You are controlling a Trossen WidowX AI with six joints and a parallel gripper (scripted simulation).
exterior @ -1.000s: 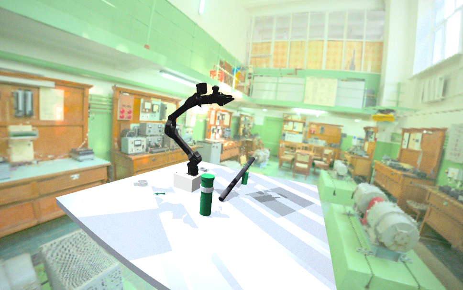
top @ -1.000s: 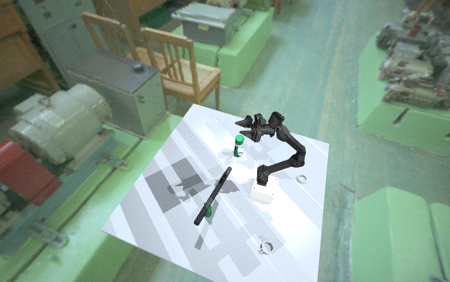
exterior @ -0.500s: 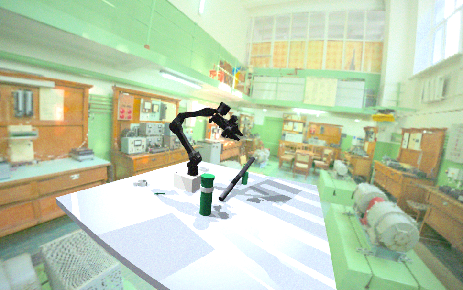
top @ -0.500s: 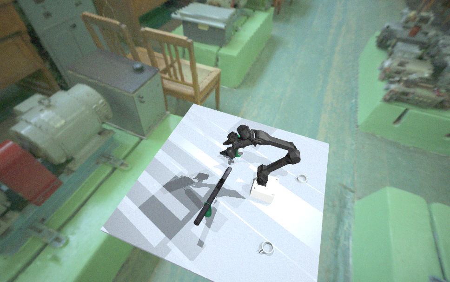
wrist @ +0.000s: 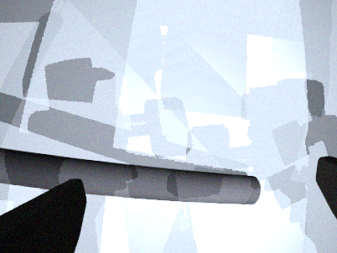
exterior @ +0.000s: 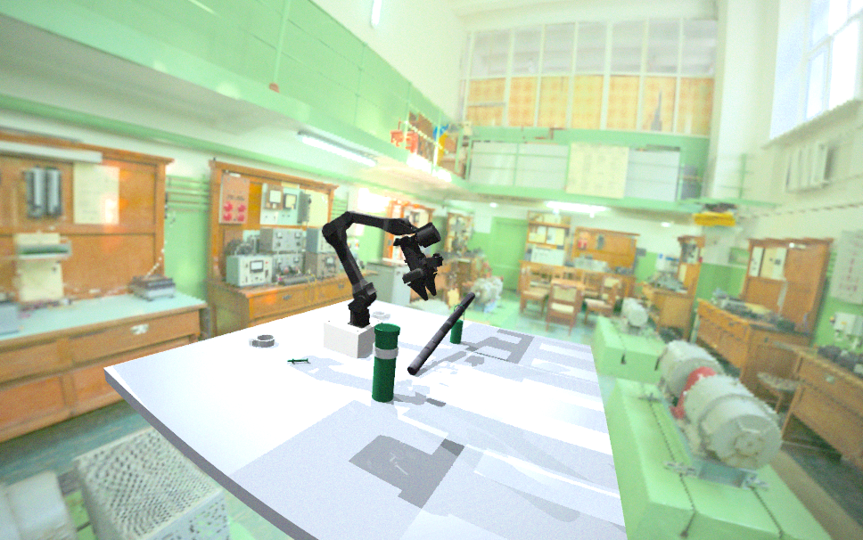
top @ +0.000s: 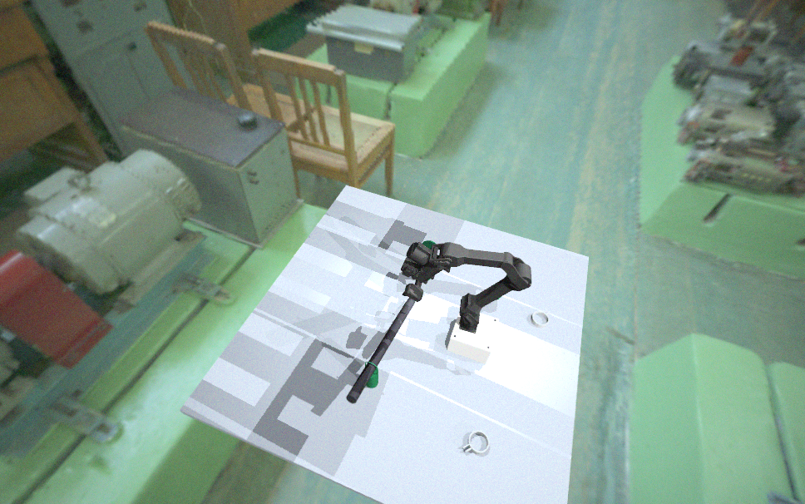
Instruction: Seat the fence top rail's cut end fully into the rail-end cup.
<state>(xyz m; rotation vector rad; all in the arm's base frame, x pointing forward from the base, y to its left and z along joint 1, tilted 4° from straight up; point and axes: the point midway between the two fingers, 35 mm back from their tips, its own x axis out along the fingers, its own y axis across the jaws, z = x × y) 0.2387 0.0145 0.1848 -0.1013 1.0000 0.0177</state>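
The grey rail-end cup lies 5 cm behind my gripper tip, 18 cm to the right of it and 10 cm below it. Also, from my gripper tip: small green bolt: 35 cm behind, 22 cm to the right, 24 cm below; then green loop cap: 3 cm ahead, 29 cm to the left, 14 cm below.
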